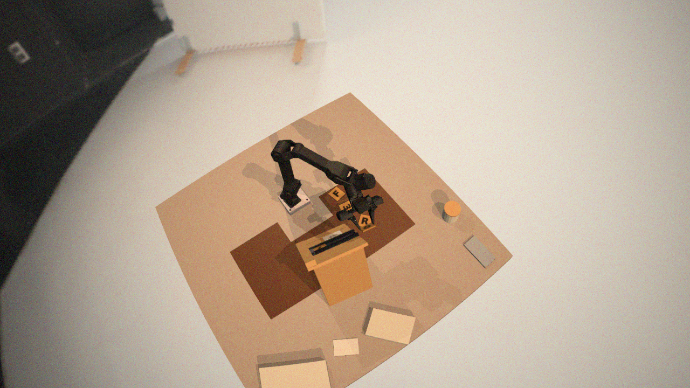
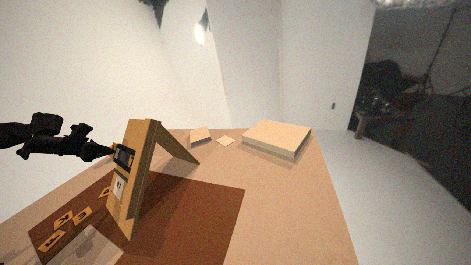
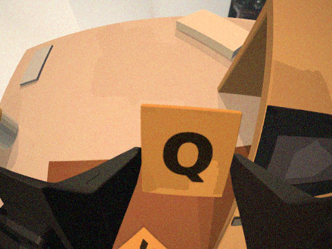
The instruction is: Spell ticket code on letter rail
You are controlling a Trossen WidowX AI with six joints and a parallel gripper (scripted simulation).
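Now: the white ticket 11 cm to the right of my gripper tip, 10 cm behind it and 8 cm below it. Round my gripper tip: large box (65 cm to the right, 31 cm ahead, 14 cm below); small card (38 cm to the right, 29 cm ahead, 16 cm below); grey block (38 cm ahead, 34 cm to the left, 16 cm below).
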